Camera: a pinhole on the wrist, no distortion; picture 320 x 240 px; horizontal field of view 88.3 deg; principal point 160.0 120.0 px. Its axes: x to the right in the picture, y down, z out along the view. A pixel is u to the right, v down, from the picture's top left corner.
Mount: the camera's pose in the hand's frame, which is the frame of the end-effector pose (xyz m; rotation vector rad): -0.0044 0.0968 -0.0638 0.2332 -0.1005 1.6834
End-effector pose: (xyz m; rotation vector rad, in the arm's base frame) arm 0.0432 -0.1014 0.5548 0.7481 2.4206 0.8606
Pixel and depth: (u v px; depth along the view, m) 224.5 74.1 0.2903
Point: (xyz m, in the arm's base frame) 0.1658 0.1603 0.4751
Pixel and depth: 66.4 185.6 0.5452
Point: 0.2690 -0.2312 0.0642
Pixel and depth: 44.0 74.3 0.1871
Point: 0.0136 -0.0559 0.4333
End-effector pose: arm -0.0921 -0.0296 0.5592 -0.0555 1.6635 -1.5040
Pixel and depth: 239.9 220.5 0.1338
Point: 0.0702 -0.0203 0.5113
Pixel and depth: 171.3 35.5 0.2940
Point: -0.0289 -0.2740 0.4251
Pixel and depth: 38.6 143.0 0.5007
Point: -0.0717 -0.4142 0.8954
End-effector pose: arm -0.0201 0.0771 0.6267 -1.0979 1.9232 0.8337
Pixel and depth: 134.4 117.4 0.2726
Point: 0.0240 0.2226 0.5045
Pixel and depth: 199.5 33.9 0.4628
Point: -0.1250 0.3513 0.2265
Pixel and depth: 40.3 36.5 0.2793
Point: 0.0849 0.0724 0.3691
